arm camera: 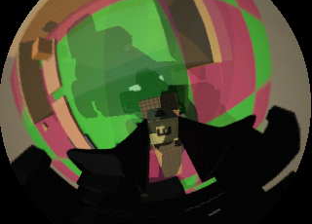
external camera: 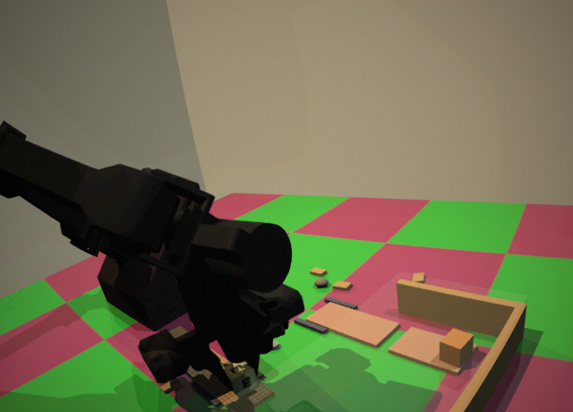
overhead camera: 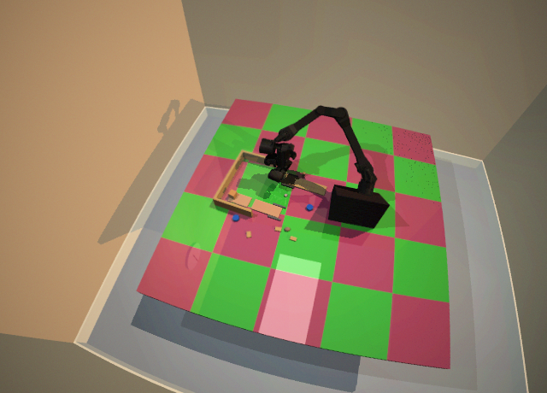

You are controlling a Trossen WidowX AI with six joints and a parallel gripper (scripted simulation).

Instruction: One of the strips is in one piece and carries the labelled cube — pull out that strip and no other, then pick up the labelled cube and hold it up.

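Right now my gripper tip is 100 mm past the tan strip and 20 mm above it. The rest, counted from my gripper tip: grey pebble: 100 mm behind, 260 mm to the left, 20 mm below.
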